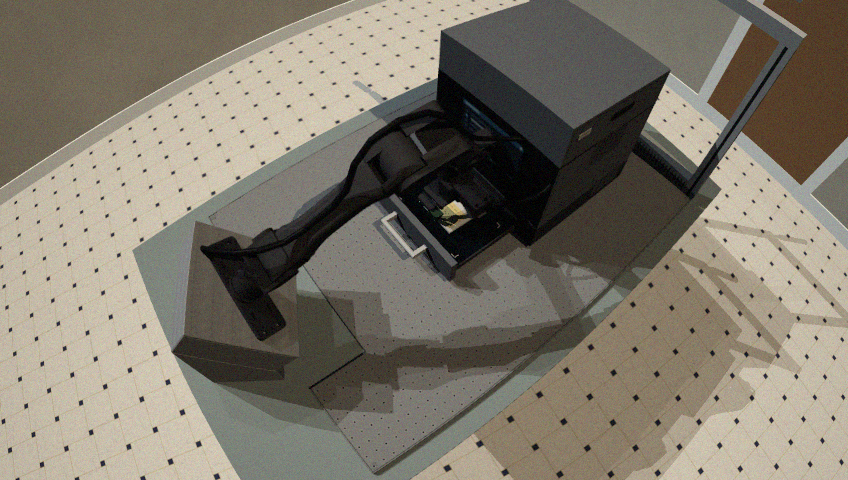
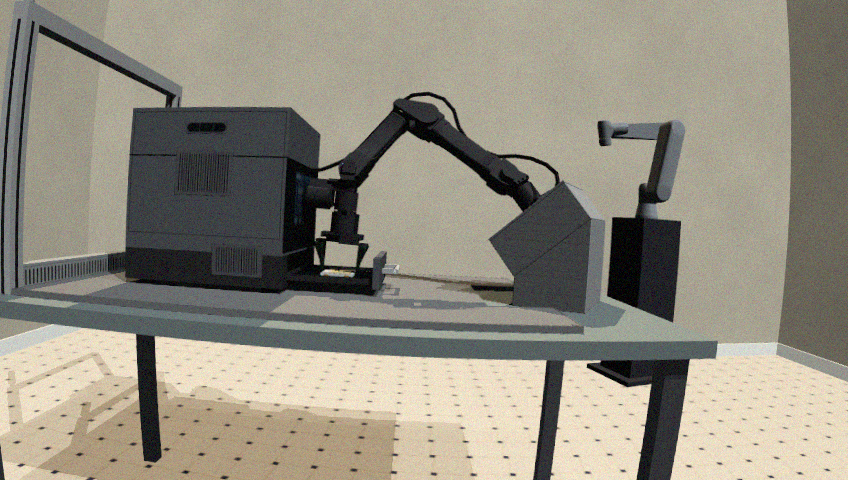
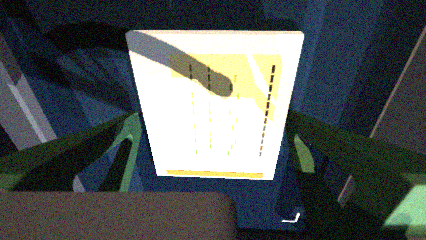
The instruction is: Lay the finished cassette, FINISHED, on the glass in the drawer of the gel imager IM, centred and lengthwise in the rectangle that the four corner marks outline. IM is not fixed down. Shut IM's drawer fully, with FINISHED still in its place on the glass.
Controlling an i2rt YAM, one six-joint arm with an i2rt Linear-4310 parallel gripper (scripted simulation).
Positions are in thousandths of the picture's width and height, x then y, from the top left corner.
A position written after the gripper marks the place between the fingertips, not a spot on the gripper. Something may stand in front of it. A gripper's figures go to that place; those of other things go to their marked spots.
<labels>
The gripper (image 3: 501,502): 13 cm from the lens. A cassette (image 3: 506,431) is 12 cm from the lens. A gel imager (image 3: 60,569) is 22 cm from the lens. The marked spots on the gel imager and the cassette are 15 cm apart.
</labels>
